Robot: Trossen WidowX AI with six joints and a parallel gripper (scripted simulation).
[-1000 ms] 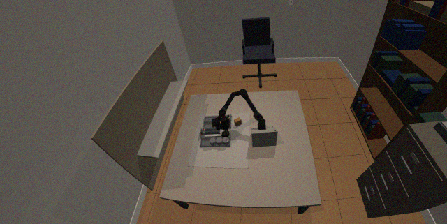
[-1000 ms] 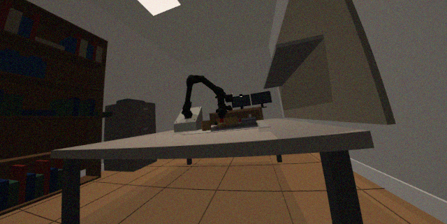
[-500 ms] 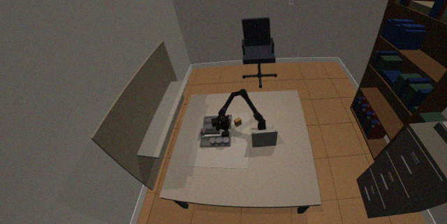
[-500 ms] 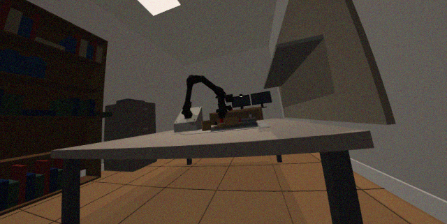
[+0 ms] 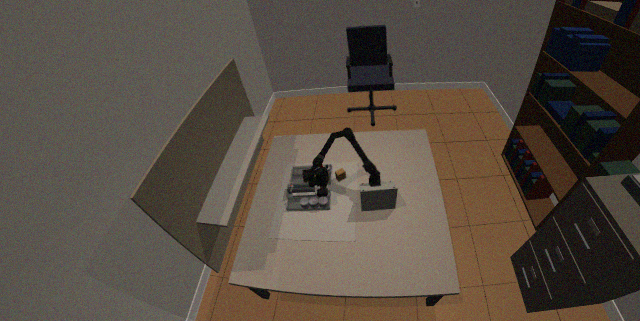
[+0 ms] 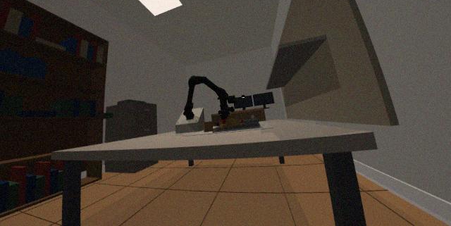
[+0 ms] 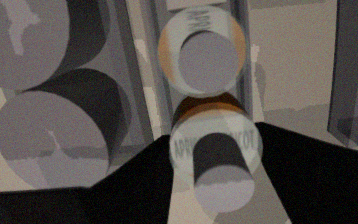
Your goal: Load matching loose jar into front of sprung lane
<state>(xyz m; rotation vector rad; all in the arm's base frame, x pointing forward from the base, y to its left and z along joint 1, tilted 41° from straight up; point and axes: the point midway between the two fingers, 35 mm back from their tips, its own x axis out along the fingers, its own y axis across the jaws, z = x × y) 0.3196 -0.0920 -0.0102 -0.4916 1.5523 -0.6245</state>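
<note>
Right now my gripper tip is 140 mm short of the grey lane unit, 30 mm to the left of it and 30 mm above it. The rest, counted from my gripper tip: brown block (110 mm behind, 130 mm to the right, 10 mm below).
</note>
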